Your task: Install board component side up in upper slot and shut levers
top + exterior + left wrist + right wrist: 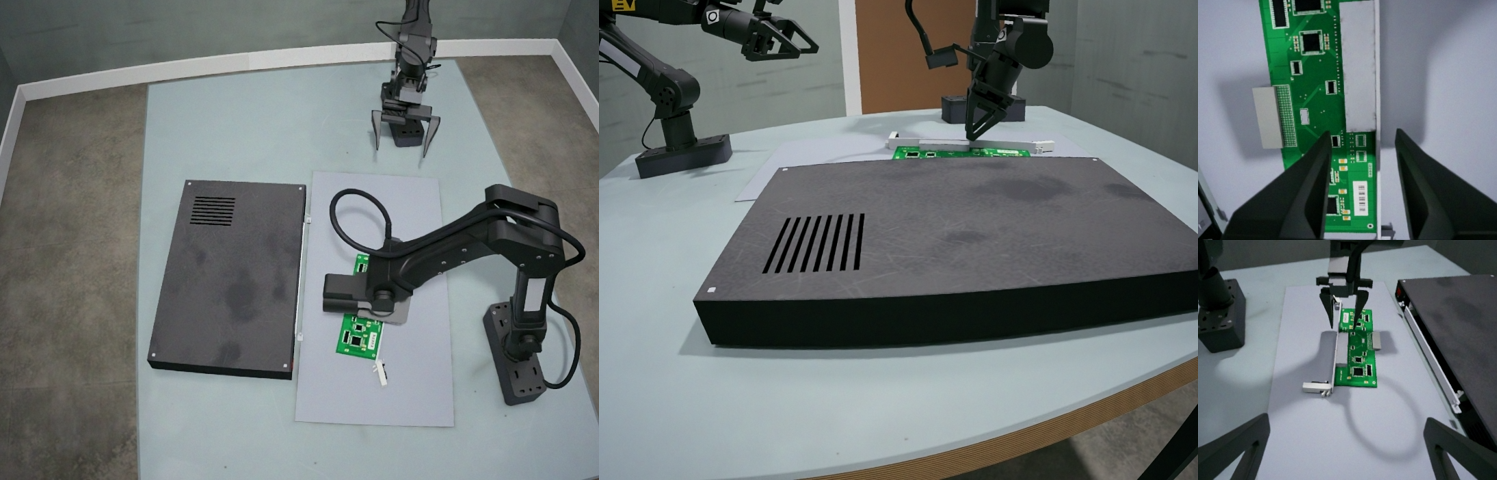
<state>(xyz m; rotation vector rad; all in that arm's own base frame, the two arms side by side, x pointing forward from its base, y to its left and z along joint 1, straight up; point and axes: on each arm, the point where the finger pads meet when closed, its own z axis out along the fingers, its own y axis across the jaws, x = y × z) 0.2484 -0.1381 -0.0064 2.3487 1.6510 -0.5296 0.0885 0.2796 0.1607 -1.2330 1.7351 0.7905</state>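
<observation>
The grey mat is 2 cm behind my left hand, 6 cm to the right of it and 5 cm below it. From my left hand the other things lie so: black enclosure 25 cm ahead, 15 cm to the right, 1 cm below.
</observation>
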